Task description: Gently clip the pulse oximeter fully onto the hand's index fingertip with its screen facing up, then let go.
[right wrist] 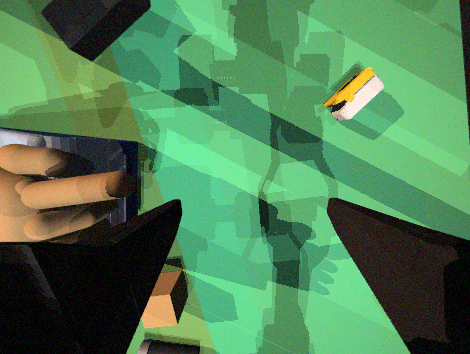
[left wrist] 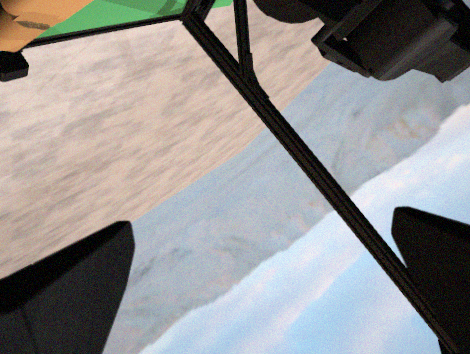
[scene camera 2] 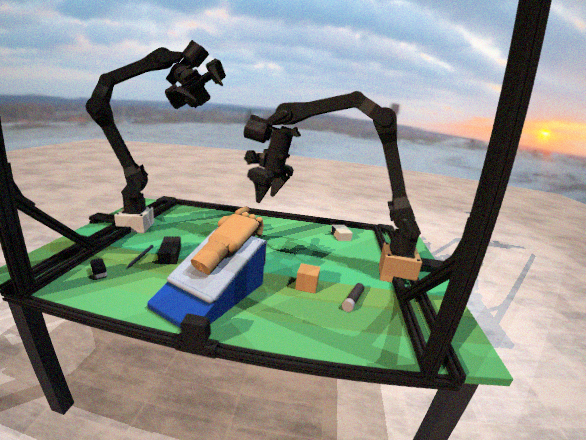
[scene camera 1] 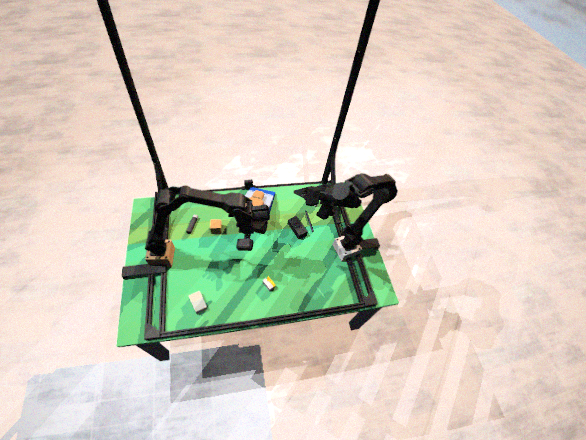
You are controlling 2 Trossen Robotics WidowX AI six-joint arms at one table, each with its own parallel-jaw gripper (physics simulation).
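The white and yellow pulse oximeter lies on its side on the green table, apart from the hand; its screen does not show. The tan hand rests on a sloped blue and white support, its fingers toward the raised end. Which finger is the index is unclear. My right gripper is open and empty, pointing down above the table beyond the fingertips; the oximeter is beyond its fingertips, up and right in its wrist view. My left gripper is open, empty and high above the table.
An orange cube and a dark cylinder lie beside the support. Across it are a black box, a pen and a small black object. A white block lies farther off.
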